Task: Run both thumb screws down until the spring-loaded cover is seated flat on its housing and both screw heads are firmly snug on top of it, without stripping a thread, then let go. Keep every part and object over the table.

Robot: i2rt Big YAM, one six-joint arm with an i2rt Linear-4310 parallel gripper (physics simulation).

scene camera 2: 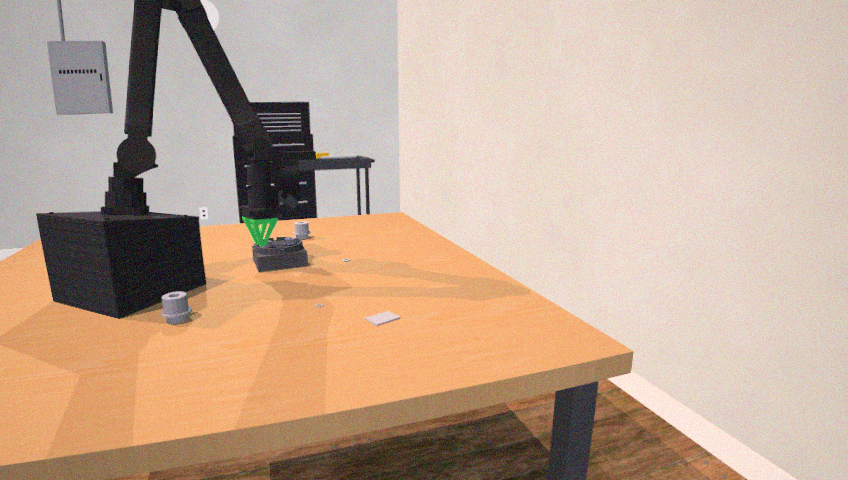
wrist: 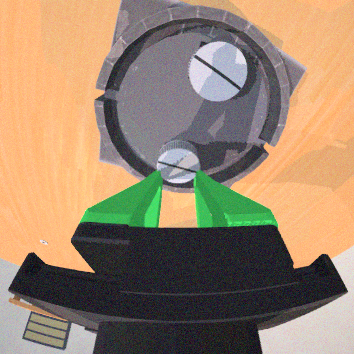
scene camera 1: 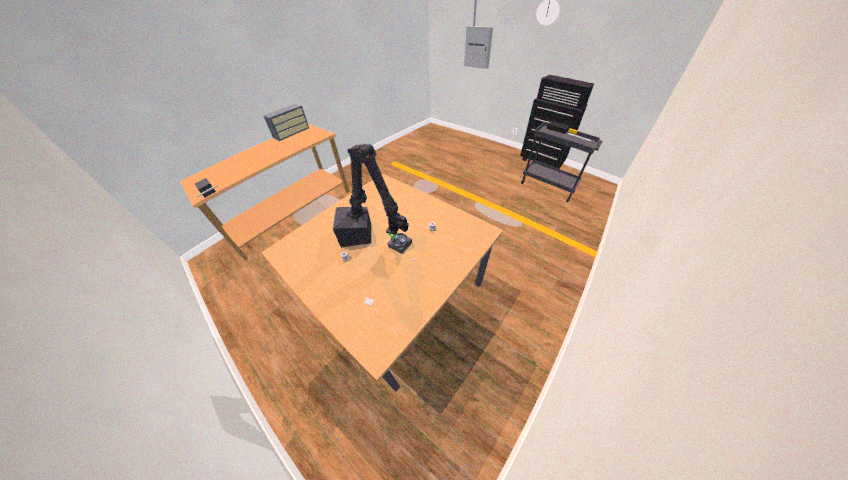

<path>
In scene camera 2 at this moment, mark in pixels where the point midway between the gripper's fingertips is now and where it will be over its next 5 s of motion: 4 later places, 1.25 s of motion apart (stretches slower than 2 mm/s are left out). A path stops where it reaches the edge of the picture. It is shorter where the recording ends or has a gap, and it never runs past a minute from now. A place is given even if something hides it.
My gripper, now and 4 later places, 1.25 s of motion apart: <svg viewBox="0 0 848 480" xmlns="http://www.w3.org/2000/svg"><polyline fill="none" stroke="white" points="260,245 269,242 269,234 268,243 270,243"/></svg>
</path>
